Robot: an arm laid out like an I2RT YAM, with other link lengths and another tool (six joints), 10 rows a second.
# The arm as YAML. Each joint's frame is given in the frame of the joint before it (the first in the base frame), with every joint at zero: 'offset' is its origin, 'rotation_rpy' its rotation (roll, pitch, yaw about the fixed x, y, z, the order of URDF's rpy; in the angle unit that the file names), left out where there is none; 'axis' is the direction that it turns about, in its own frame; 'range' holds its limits. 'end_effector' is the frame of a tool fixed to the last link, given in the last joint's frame.
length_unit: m
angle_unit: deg
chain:
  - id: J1
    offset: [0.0, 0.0, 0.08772]
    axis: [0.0, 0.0, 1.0]
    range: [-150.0, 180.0]
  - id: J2
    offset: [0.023, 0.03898, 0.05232]
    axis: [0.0, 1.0, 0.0]
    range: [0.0, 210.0]
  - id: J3
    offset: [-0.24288, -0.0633, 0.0]
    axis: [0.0, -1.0, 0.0]
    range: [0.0, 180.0]
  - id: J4
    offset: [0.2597, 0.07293, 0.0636]
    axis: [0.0, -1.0, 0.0]
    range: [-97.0, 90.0]
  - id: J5
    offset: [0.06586, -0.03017, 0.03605]
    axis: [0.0, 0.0, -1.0]
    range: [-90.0, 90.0]
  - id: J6
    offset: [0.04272, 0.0, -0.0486]
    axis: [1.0, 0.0, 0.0]
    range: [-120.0, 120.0]
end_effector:
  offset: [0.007, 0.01, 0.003]
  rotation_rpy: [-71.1, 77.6, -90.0]
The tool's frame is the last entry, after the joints.
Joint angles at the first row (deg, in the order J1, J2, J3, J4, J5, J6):
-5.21 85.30 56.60 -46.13 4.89 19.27
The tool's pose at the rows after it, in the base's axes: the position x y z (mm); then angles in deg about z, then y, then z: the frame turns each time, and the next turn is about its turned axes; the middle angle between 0 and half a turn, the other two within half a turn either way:
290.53 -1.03 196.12 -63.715 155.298 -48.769
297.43 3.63 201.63 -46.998 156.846 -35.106
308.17 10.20 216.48 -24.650 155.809 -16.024
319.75 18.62 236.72 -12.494 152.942 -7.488
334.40 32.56 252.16 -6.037 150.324 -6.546
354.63 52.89 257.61 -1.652 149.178 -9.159
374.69 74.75 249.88 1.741 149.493 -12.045
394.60 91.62 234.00 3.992 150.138 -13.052
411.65 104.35 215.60 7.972 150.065 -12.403
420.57 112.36 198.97 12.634 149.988 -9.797
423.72 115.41 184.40 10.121 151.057 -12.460
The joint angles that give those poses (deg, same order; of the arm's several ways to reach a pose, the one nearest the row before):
-5.15 86.17 56.56 -44.53 2.13 19.22
-5.15 86.15 57.23 -42.00 -3.64 16.62
-4.93 86.17 59.55 -39.77 -10.94 14.50
-3.86 86.96 63.94 -40.12 -14.98 12.62
-1.56 89.62 69.47 -41.15 -16.67 9.63
1.72 95.00 76.25 -42.59 -17.06 5.85
4.91 101.38 82.06 -43.35 -17.04 2.66
7.05 107.74 86.63 -42.57 -17.06 1.52
8.34 113.40 90.13 -40.88 -18.28 -0.34
9.02 116.97 91.35 -38.85 -20.21 -1.39
9.50 119.00 91.35 -37.82 -18.70 -1.34

